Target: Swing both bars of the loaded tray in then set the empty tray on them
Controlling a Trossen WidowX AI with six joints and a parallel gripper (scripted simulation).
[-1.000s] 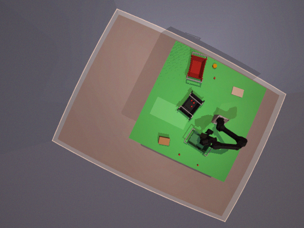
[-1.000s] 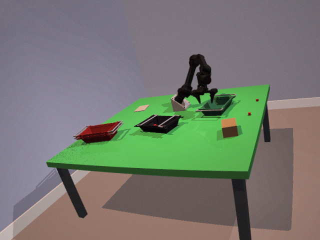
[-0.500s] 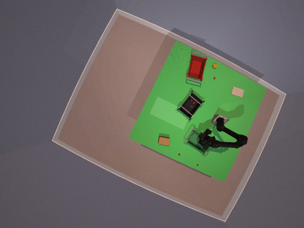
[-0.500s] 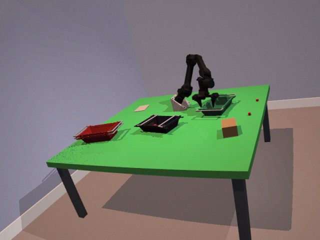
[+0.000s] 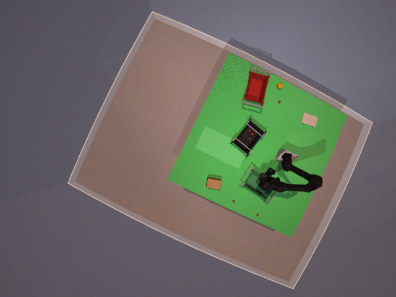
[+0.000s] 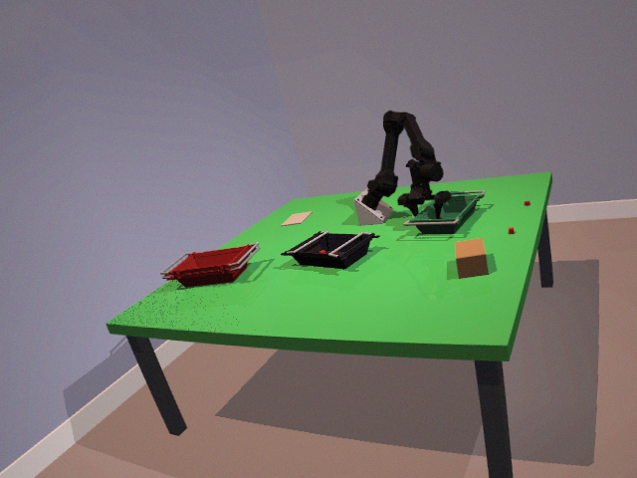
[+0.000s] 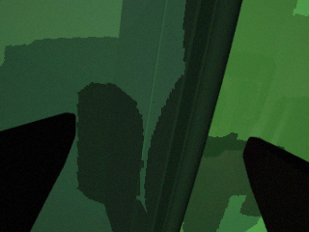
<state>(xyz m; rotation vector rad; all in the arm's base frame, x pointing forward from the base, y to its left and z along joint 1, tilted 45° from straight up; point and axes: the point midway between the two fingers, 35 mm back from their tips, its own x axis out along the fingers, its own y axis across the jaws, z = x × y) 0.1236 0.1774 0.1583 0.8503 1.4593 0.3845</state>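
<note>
Right now the green tray is 80 mm to the left of my gripper tip, 30 mm above it and 20 mm ahead of it. Also, from my gripper tip: brown box (420 mm ahead, 180 mm to the left, 20 mm above); tan flat plate (640 mm to the right, 280 mm behind, 10 mm below).
</note>
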